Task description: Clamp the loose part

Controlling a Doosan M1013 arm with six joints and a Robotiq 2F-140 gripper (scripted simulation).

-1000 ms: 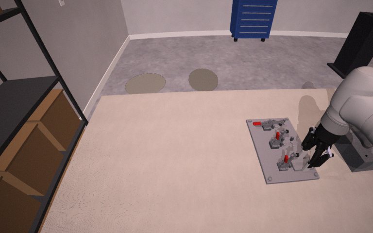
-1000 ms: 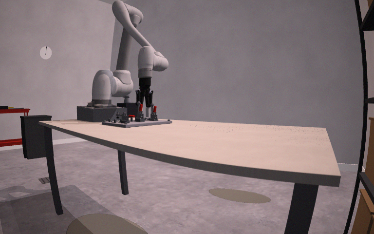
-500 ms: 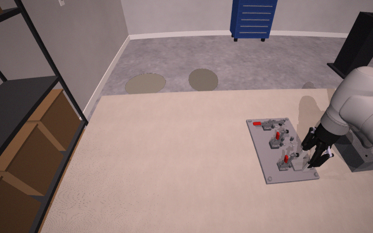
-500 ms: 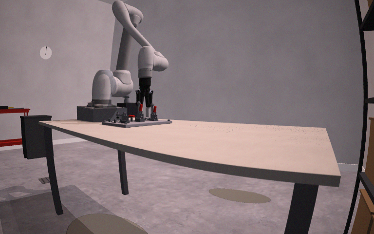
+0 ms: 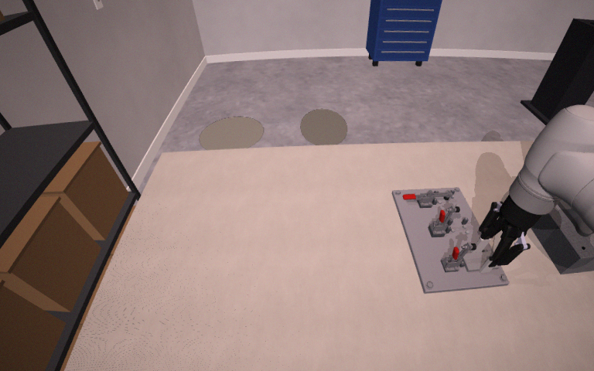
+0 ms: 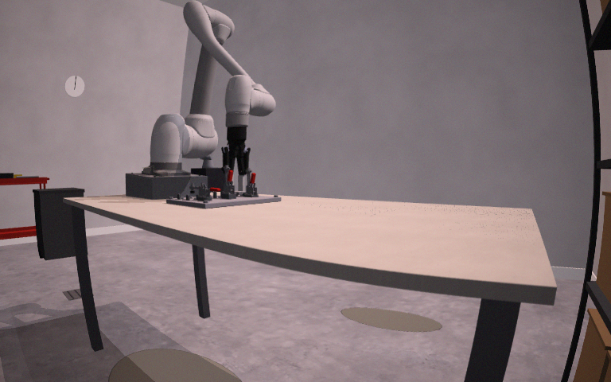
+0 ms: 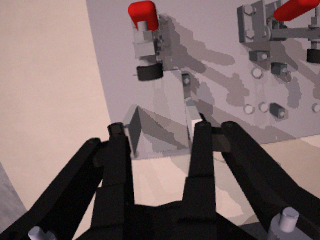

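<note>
The loose part lies 3 cm below my hand. Also, from my hand: grey fixture plate: 5 cm ahead, 11 cm to the right, 5 cm below; toggle clamp: 8 cm ahead, 22 cm to the right, 1 cm below.
</note>
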